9 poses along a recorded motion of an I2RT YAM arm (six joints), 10 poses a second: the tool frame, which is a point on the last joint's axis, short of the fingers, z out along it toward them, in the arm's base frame.
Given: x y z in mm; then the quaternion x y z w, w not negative.
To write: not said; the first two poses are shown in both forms.
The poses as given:
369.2, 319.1, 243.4, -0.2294, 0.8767, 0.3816, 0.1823
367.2, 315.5, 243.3, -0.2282, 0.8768, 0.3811, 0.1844
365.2, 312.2, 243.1, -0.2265, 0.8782, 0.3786, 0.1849
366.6, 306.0, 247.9, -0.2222, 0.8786, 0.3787, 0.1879
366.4, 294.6, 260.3, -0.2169, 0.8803, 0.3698, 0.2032
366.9, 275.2, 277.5, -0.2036, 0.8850, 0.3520, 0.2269
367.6, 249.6, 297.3, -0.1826, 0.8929, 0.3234, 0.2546
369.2, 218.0, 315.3, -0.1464, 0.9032, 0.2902, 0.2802
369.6, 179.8, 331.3, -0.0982, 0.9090, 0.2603, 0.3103
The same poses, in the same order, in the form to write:
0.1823, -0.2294, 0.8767, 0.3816, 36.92, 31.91, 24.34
0.1844, -0.2282, 0.8768, 0.3811, 36.72, 31.55, 24.33
0.1849, -0.2265, 0.8782, 0.3786, 36.52, 31.22, 24.31
0.1879, -0.2222, 0.8786, 0.3787, 36.66, 30.60, 24.79
0.2032, -0.2169, 0.8803, 0.3698, 36.64, 29.46, 26.03
0.2269, -0.2036, 0.8850, 0.3520, 36.69, 27.52, 27.75
0.2546, -0.1826, 0.8929, 0.3234, 36.76, 24.96, 29.73
0.2802, -0.1464, 0.9032, 0.2902, 36.92, 21.80, 31.53
0.3103, -0.0982, 0.9090, 0.2603, 36.96, 17.98, 33.13

